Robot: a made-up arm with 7 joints. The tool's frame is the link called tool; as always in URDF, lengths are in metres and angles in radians. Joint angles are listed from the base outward.
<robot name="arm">
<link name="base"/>
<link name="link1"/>
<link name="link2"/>
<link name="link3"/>
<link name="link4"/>
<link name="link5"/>
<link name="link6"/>
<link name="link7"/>
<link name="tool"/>
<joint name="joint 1" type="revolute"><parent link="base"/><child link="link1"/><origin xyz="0.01 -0.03 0.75"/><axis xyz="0 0 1"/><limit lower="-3.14" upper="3.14"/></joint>
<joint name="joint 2" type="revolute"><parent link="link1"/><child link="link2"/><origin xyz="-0.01 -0.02 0.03"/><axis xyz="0 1 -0.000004"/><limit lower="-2.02" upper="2.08"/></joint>
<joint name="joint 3" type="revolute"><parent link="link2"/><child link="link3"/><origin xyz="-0.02 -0.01 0.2"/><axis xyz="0 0 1"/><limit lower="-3.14" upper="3.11"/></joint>
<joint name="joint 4" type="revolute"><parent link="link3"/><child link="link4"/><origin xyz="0.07 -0.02 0.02"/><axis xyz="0 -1 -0.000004"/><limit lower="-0.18" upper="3.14"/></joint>
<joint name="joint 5" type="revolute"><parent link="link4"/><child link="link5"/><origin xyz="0.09 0.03 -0.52"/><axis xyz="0 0.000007 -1"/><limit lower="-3.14" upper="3.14"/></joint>
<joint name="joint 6" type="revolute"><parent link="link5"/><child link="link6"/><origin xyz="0.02 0.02 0.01"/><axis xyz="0 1 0.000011"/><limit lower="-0.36" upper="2.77"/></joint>
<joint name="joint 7" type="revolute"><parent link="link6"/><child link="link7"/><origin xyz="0.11 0.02 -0.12"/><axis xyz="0 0.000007 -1"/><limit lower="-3.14" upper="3.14"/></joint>
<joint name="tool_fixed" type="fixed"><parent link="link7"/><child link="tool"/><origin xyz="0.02 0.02 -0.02" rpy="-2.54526 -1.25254 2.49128"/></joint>
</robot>
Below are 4 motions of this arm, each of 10 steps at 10 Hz.
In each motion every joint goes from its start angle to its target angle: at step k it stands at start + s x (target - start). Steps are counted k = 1, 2, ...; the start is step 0. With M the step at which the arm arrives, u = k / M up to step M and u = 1 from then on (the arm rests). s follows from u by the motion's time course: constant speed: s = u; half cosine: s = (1 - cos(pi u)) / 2; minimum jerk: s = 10 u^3 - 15 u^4 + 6 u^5.
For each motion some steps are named. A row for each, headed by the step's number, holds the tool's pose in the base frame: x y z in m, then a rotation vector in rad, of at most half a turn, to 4 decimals.
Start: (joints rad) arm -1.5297 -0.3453 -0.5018 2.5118 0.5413 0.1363 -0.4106
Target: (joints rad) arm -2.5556 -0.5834 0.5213 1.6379 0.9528 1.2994 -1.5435
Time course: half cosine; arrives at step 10
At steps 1, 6, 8, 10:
1: -0.1521 0.0501 1.6972 1.6643 0.9061 -1.0539
6: -0.0147 -0.3253 1.5797 -1.9570 -1.9882 1.1066
8: 0.0359 -0.4666 1.4307 -1.3810 -2.0637 0.8544
10: 0.0456 -0.5110 1.3610 -1.1676 -2.0987 0.7530

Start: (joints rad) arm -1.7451 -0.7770 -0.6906 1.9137 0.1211 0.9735 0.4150
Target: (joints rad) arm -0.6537 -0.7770 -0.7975 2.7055 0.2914 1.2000 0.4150
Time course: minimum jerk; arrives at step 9
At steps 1, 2, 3, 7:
1: -0.4167 0.0243 1.5535 2.0196 0.7017 0.3129
2: -0.4095 0.0249 1.5641 1.9748 0.7718 0.3188
3: -0.3984 0.0296 1.5818 1.8749 0.9093 0.3339
7: -0.4433 0.0702 1.5840 1.2047 1.4631 0.4657

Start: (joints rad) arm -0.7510 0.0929 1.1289 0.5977 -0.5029 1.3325 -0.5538
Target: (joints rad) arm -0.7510 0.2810 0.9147 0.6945 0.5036 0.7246 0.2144
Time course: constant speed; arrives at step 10
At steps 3, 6, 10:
3: 0.3736 0.2111 0.4416 0.5042 -1.2082 0.6642
6: 0.4384 0.2192 0.4561 0.2268 -1.3934 0.1492
10: 0.5240 0.1679 0.4677 -0.2435 -1.3887 -0.5646

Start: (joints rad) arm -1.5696 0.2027 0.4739 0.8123 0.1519 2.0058 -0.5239
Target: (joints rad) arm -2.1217 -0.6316 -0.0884 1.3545 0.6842 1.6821 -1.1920
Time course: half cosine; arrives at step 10
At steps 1, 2, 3, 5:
1: 0.2655 -0.3150 0.5255 0.2199 -0.8537 -1.0663
2: 0.2510 -0.3697 0.5565 0.1410 -0.9935 -1.1140
3: 0.2166 -0.4471 0.6159 0.0032 -1.2130 -1.1574
5: 0.0723 -0.5757 0.8294 -0.4452 -1.7638 -1.0652

